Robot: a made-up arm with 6 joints.
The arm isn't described. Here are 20 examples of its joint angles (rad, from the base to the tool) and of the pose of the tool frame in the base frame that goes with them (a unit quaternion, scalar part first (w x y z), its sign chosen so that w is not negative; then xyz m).
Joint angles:
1: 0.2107 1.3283 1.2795 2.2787 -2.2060 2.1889
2: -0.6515 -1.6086 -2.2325 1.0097 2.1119 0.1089
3: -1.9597 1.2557 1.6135 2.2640 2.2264 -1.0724
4: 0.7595 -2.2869 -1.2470 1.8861 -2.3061 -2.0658
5: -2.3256 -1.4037 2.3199 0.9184 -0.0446 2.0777
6: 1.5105 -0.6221 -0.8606 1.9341 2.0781 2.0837
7: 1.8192 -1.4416 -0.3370 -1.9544 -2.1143 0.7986
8: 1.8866 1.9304 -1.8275 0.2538 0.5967 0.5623
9: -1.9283 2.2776 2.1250 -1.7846 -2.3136 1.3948
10: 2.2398 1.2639 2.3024 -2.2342 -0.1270 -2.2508
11: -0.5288 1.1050 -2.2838 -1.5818 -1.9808 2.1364
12: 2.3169 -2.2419 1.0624 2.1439 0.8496 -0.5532
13: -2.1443 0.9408 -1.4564 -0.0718 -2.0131 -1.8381
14: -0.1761 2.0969 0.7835 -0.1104 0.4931 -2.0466
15: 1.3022 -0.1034 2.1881 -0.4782 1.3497 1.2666
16: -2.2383 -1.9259 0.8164 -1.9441 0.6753 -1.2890
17: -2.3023 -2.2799 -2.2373 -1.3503 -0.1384 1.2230
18: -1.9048 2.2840 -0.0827 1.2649 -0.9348 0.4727
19: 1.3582 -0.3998 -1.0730 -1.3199 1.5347 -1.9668
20: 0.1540 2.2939 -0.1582 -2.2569 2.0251 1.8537
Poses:
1: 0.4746 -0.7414 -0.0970 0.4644 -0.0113 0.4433 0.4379
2: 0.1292 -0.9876 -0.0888 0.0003 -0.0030 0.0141 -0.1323
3: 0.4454 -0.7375 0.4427 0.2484 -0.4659 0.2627 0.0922
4: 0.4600 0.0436 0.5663 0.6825 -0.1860 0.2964 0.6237
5: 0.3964 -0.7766 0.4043 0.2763 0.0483 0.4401 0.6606
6: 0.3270 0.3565 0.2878 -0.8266 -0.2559 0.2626 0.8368
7: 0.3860 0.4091 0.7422 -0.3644 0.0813 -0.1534 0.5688
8: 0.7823 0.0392 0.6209 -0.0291 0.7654 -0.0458 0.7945
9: 0.8827 0.0109 0.4679 -0.0424 0.1482 -0.0337 0.6030
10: 0.5454 0.6170 0.0324 0.5664 -0.0057 -0.4266 0.6412
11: 0.7150 0.6040 0.3155 0.1566 0.0086 -0.1697 0.6341
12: 0.9379 -0.1316 0.2604 -0.1878 0.1359 0.3847 1.0460
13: 0.7808 -0.5469 -0.0865 0.2894 -0.1228 -0.0698 0.6194
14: 0.8618 -0.1455 -0.2287 0.4287 -0.2755 0.1254 0.2410
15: 0.2823 0.4456 -0.7104 0.4659 0.3918 -0.5499 0.6242
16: 0.2617 0.1662 0.6143 0.7256 0.2860 0.2663 1.1303
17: 0.7938 0.4891 -0.3124 0.1815 -0.0617 -0.5617 0.3283
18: 0.4680 -0.7296 -0.2141 0.4504 -0.3791 0.0020 0.2979
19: 0.7521 0.1472 -0.1579 0.6227 -0.2844 0.2653 0.8058
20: 0.4059 -0.0542 0.2242 -0.8843 -0.3393 0.0793 0.6693
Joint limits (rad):
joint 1: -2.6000..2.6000
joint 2: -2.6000..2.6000
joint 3: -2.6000..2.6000
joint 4: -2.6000..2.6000
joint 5: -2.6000..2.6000
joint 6: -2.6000..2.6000
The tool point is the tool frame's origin. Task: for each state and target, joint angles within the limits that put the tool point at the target. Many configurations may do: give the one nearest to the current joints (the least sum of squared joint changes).
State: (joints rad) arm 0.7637 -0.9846 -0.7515 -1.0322 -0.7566 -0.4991
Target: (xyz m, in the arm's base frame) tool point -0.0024 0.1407 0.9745
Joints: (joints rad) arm 0.6097 -0.8760 -1.2090 -0.9238 -1.5517 -0.6142
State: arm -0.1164 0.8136 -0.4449 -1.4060 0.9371 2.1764
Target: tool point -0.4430 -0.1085 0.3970
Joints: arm -0.2147 0.9021 -0.7390 -1.3701 0.9802 1.9814
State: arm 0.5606 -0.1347 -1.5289 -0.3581 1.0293 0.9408
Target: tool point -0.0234 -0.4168 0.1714
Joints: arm 0.1373 -0.5384 -2.2575 -0.8120 1.6194 0.9672
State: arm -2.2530 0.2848 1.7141 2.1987 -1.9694 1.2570
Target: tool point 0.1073 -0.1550 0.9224
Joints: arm -2.6000 0.1984 2.3664 2.3474 -1.7610 0.9316
